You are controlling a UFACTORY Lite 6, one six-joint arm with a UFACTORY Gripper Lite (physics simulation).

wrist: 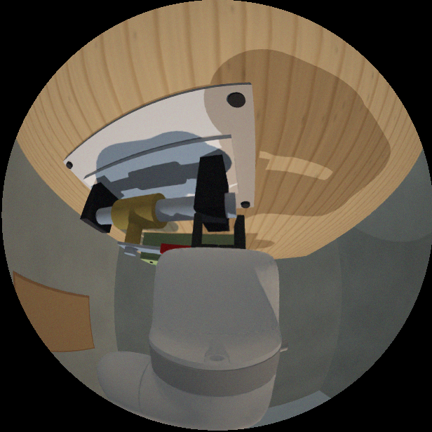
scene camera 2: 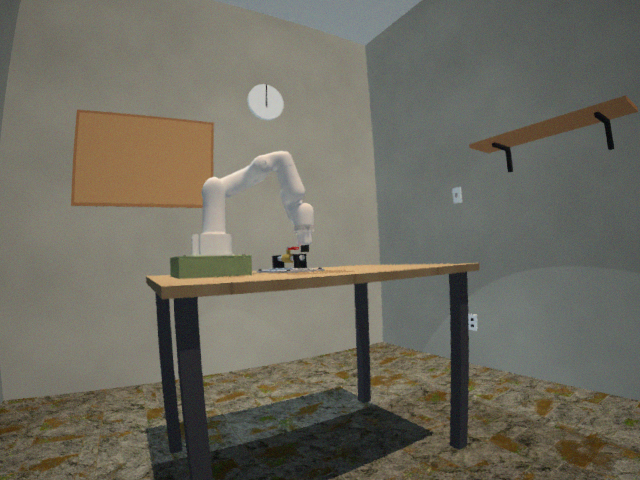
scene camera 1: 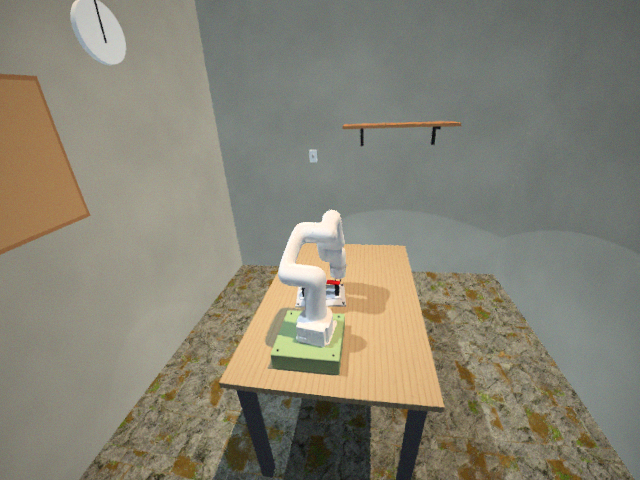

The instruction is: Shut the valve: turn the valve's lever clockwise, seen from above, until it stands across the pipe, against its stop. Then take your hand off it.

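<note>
The valve's brass body [scene camera 2: 285, 256] [wrist: 137, 212] sits on a grey pipe [wrist: 175, 208] held by two black supports on a white plate [scene camera 1: 338, 302] [wrist: 150, 120]. The red lever [scene camera 1: 333, 282] [scene camera 2: 293, 248] [wrist: 175, 248] lies roughly along the pipe, above it, pointing towards the support near my gripper. My gripper [scene camera 2: 305, 248] [wrist: 219, 221] is open, its two black fingers apart, above that support at the lever's outer end. In the wrist view, the lever's end disappears at the nearer-left finger; whether it reaches between the fingers cannot be told. The arm hides the brass body in scene camera 1.
The arm's green base block [scene camera 1: 307, 348] [scene camera 2: 210, 266] stands on the wooden table [scene camera 1: 387, 356] [scene camera 2: 413, 269], close to the valve plate. The arm's shadow falls on the table beside the plate. A wall shelf [scene camera 1: 401, 124] [scene camera 2: 553, 125] hangs well away from the arm.
</note>
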